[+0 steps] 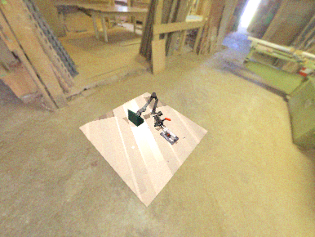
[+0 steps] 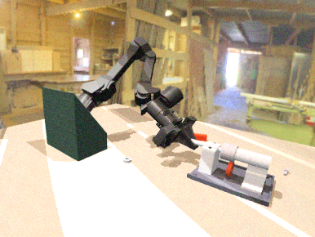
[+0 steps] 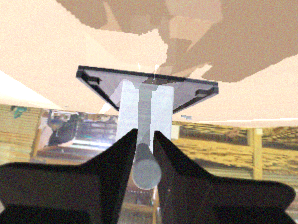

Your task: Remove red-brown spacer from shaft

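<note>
Right now my gripper tip is 110 mm short of the red-brown spacer, 30 mm above it and 10 mm to the left of it. The rest, counted from my gripper tip: thin shaft 40 mm ahead, 20 mm above.
</note>
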